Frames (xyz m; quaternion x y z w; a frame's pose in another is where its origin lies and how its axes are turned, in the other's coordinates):
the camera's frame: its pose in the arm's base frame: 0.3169 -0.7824 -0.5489 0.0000 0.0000 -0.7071 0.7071
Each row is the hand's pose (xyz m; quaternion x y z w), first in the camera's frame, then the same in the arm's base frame.
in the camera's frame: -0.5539 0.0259 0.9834 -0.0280 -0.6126 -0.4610 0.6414
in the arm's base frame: 0.3428 -0.2285 0.4345 -0.4530 -0.4134 -0.7795 0.1276
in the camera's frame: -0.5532 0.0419 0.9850 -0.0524 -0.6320 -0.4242 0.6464
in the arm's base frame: 0.3588 -0.2292 0.4361 -0.4840 -0.4098 -0.7570 0.1571
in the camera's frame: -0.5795 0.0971 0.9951 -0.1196 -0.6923 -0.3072 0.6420
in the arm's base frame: 0.4140 -0.2029 0.4462 -0.5741 -0.4049 -0.6711 0.2367
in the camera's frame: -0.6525 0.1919 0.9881 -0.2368 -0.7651 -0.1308 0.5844
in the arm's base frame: 0.5088 -0.1299 0.4392 -0.7084 -0.3735 -0.5057 0.3207
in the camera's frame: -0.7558 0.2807 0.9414 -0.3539 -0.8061 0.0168 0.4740
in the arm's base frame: 0.5976 -0.0266 0.3925 -0.8202 -0.3198 -0.3233 0.3470
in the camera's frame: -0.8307 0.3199 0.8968 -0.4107 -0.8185 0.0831 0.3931
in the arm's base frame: 0.6368 0.0483 0.3479 -0.8692 -0.2884 -0.2192 0.3367
